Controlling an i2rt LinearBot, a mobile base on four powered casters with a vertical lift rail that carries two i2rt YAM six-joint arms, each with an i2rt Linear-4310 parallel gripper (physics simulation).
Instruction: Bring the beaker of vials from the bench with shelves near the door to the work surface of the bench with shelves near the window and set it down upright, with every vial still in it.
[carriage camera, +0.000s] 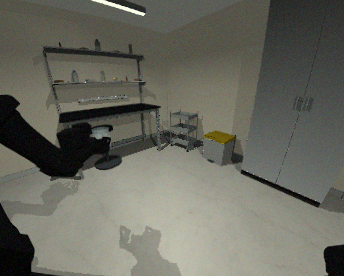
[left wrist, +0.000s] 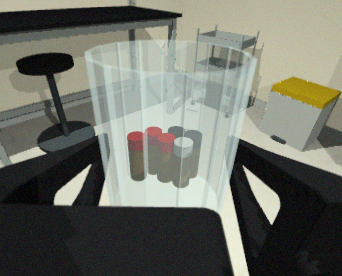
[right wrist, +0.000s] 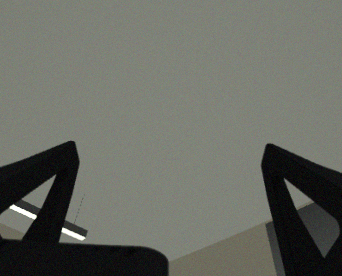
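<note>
The clear beaker (carriage camera: 101, 132) (left wrist: 170, 100) is upright between the fingers of my left gripper (carriage camera: 106, 136) (left wrist: 167, 143), which is shut on it and holds it above the floor. Inside, near its bottom, stand several vials (left wrist: 165, 157) with red, white and dark caps. My right gripper (right wrist: 170, 152) is open and empty, with the ceiling behind it. A bench with shelves (carriage camera: 125, 111) (left wrist: 100, 17) stands across the room, apart from the beaker; I cannot tell from these frames whether it is the window one or the door one.
A round stool (carriage camera: 108, 162) (left wrist: 45, 64) stands before the bench. To its right are a grey shelf cart (carriage camera: 184, 115) (left wrist: 227, 39) and a white bin (carriage camera: 218, 150) (left wrist: 290, 120) with a yellow lid. A tall grey cabinet (carriage camera: 280, 120) stands at the right. Bottles stand on the bench's shelves.
</note>
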